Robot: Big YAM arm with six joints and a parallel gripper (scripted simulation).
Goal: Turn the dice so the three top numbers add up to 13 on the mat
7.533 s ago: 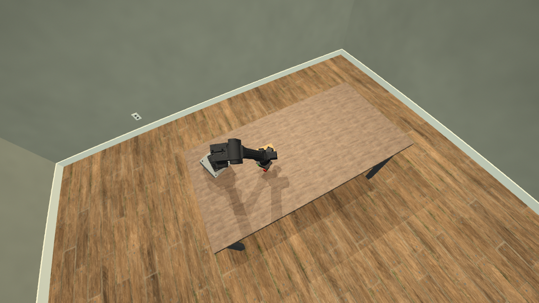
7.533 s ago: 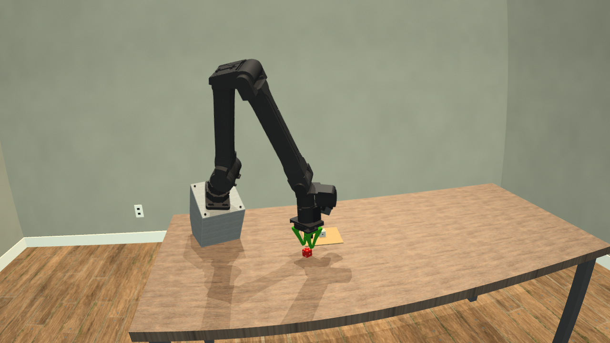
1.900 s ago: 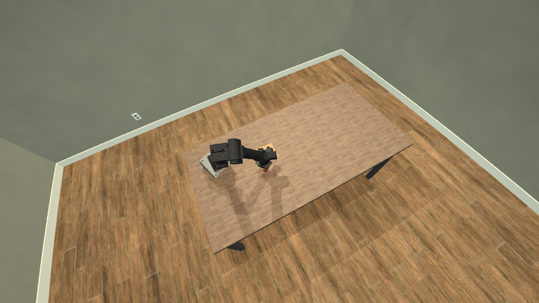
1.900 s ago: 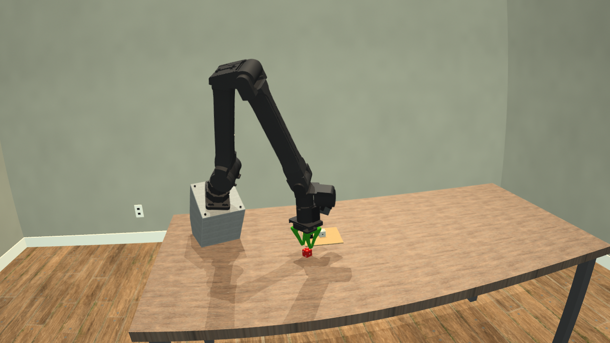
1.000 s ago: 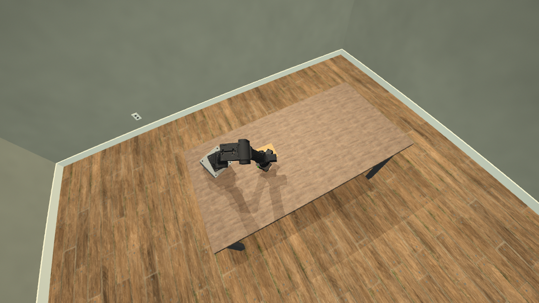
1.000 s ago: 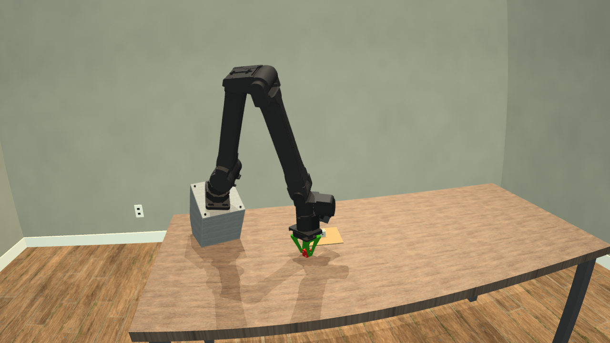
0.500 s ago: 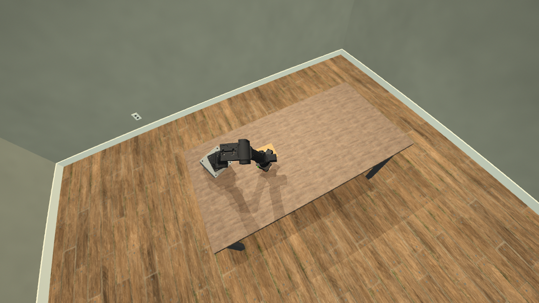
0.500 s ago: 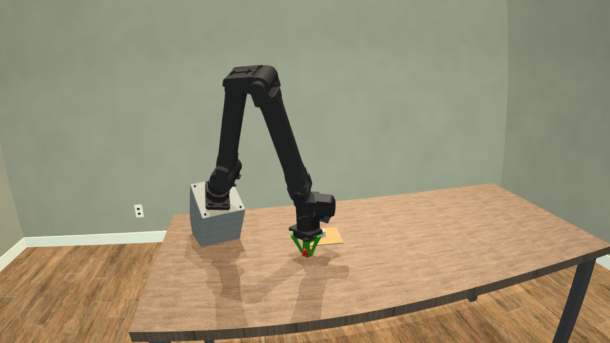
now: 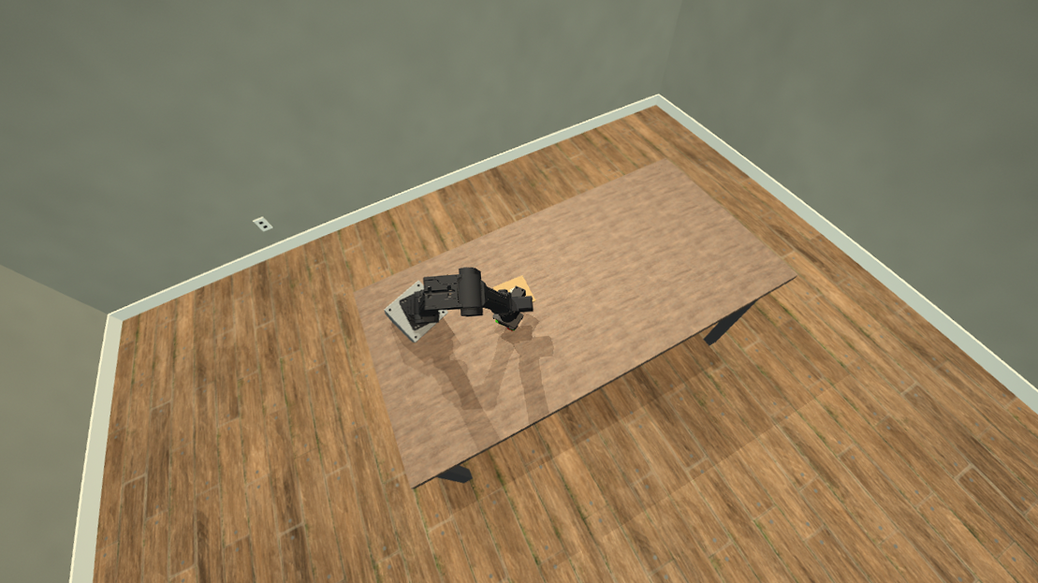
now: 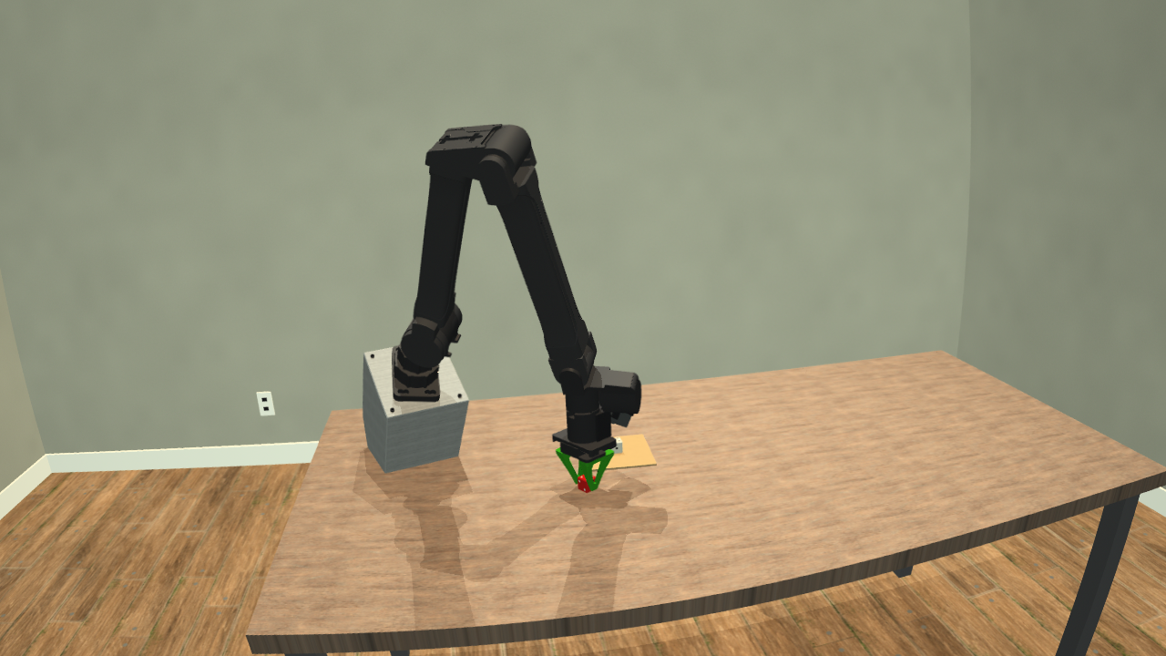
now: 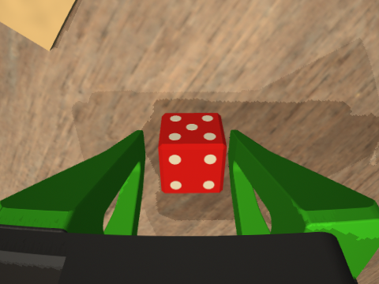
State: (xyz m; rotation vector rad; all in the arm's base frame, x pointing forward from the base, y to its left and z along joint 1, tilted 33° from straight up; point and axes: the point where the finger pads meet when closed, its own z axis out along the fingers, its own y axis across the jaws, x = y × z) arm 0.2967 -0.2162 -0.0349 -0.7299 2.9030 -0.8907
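Right now my hand is right at the red die. From my hand the other things lie so: tan mat: 100 mm ahead, 120 mm to the left, 10 mm below; black die: 50 mm ahead, 130 mm to the left; white die: 100 mm ahead, 120 mm to the left.
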